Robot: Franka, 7 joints.
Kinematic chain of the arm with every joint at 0, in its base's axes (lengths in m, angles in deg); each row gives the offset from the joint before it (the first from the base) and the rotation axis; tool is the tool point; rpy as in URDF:
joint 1: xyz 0 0 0.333 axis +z
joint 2: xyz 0 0 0 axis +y
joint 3: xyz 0 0 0.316 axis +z
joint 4: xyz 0.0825 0 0 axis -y
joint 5: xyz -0.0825 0 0.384 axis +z
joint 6: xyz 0 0 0 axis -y
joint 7: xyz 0.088 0 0 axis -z
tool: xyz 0 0 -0.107 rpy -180 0 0
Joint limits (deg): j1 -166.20..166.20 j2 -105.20..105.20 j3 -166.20..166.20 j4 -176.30..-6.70 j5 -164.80..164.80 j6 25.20..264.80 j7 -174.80..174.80
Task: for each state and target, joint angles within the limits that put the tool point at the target. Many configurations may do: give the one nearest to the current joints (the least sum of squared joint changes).
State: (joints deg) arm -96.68 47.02 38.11 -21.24 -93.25 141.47 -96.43
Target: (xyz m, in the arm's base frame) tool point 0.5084 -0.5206 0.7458
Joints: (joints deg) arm -72.40 38.97 49.84 -47.03 -95.07 150.27 -96.43
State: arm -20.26 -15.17 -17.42 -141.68 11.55 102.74 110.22
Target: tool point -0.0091 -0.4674 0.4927
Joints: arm -45.88 -21.44 -43.50 -126.10 8.06 108.39 110.22
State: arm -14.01 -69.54 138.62 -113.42 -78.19 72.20 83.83
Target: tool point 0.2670 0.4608 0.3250
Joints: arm -48.43 -65.74 112.54 -119.45 -78.92 75.32 83.83
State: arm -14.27 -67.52 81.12 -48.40 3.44 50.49 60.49
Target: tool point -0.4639 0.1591 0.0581
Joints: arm 21.40 -90.12 126.45 -72.68 14.14 31.10 60.49
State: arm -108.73 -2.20 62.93 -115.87 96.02 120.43 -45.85
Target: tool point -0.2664 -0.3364 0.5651
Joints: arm -146.68 -32.55 13.91 -139.17 94.92 133.00 -45.85
